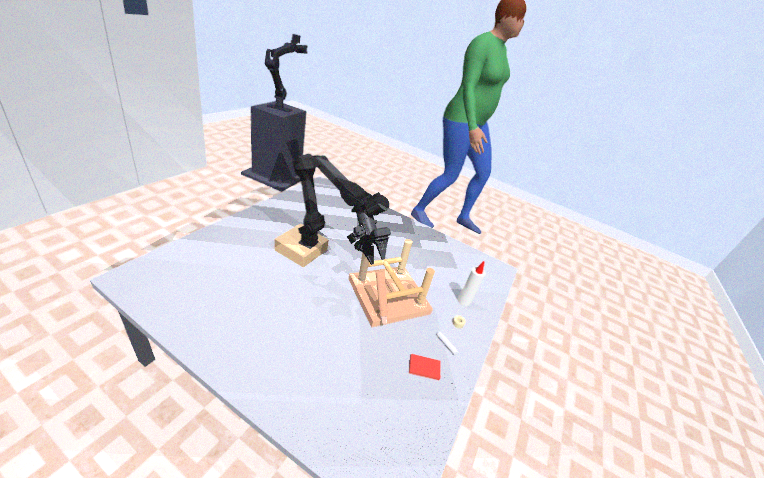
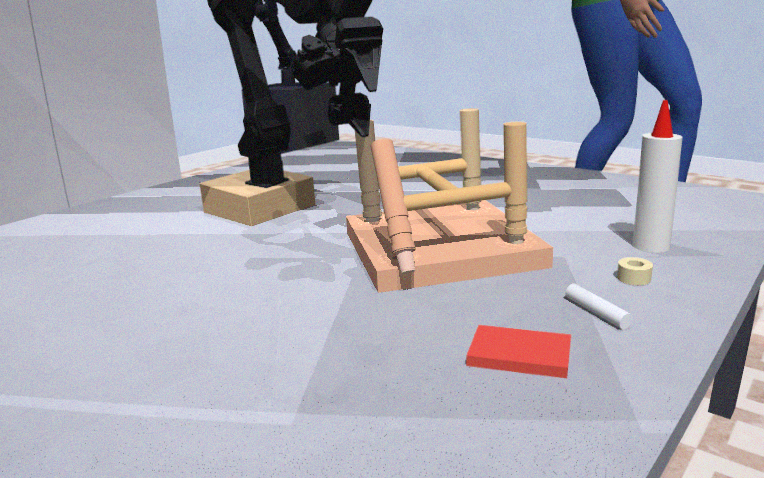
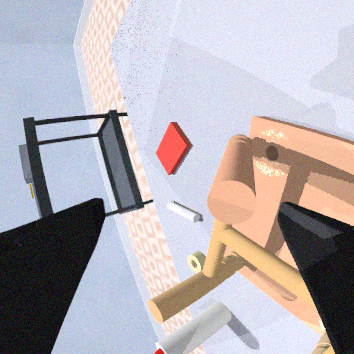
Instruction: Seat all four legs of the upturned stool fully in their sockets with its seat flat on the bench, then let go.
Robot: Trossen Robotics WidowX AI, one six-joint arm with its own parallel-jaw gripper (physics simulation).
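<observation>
The stool's seat lies flat on the bench, underside up. One salmon leg leans; its peg shows outside the socket, over the seat's near edge. The tan right-front leg, back-right leg and back-left leg stand nearly upright, with some peg showing above the seat. Rails join the legs. My gripper is open and empty, above the stool's left side near the back-left leg's top.
A white bottle with red tip stands right of the stool. A tape ring, white rod and red block lie nearer. A person stands beyond the bench.
</observation>
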